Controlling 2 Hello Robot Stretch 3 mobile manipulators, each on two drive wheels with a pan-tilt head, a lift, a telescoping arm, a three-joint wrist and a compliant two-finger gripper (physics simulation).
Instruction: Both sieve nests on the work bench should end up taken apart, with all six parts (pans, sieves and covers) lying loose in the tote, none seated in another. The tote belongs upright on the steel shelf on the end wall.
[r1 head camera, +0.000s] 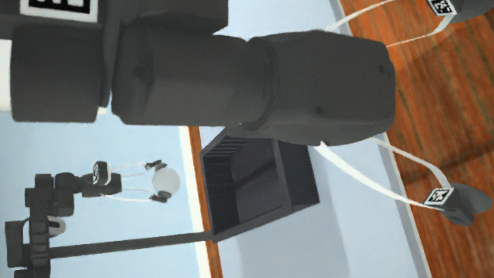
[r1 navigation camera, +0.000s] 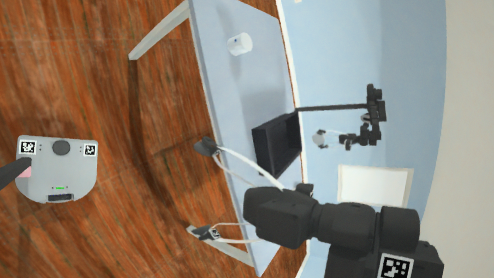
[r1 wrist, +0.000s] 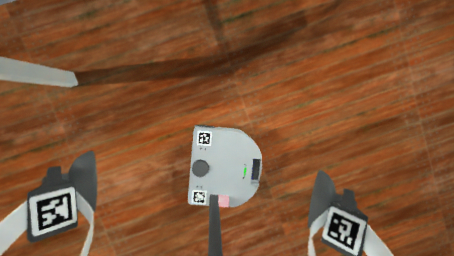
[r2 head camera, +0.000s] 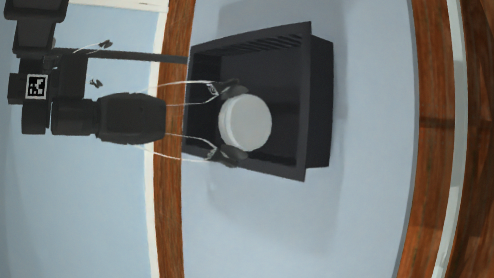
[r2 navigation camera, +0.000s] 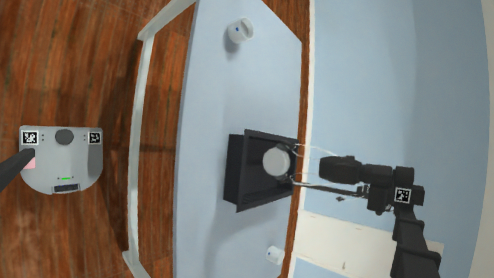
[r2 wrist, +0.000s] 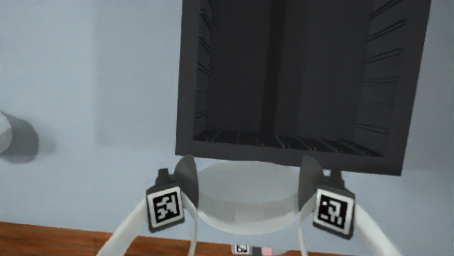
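The black tote (r1 head camera: 300, 175) (r1 navigation camera: 265, 150) (r2 head camera: 321, 110) (r2 navigation camera: 233, 170) (r2 wrist: 188, 100) stands upright on the bench (r1 navigation camera: 227, 100) (r2 navigation camera: 210, 100). No part shows inside its visible interior. The r1 gripper (r1 head camera: 452, 105) (r1 navigation camera: 203, 190) (r1 wrist: 203, 186) is open, high beside the bench edge. The r2 gripper (r1 head camera: 161, 181) (r1 navigation camera: 320, 139) (r2 head camera: 240, 122) (r2 navigation camera: 285, 162) (r2 wrist: 248, 186) is shut on a pale round part, held level and high near the tote's r2-side rim. White cylinders with blue marks stand on the bench, one (r1 navigation camera: 240, 44) (r2 navigation camera: 275, 255) and another (r2 navigation camera: 241, 31); nesting is unclear. The steel shelf does not show.
A robot base (r1 navigation camera: 57, 170) (r1 wrist: 225, 167) (r2 navigation camera: 62, 157) is on the floor. The two robots face each other across the bench. Bench legs (r1 navigation camera: 160, 30) (r1 wrist: 37, 71) reach the floor. Blue walls stand behind, with a pale panel (r1 navigation camera: 375, 185) on one.
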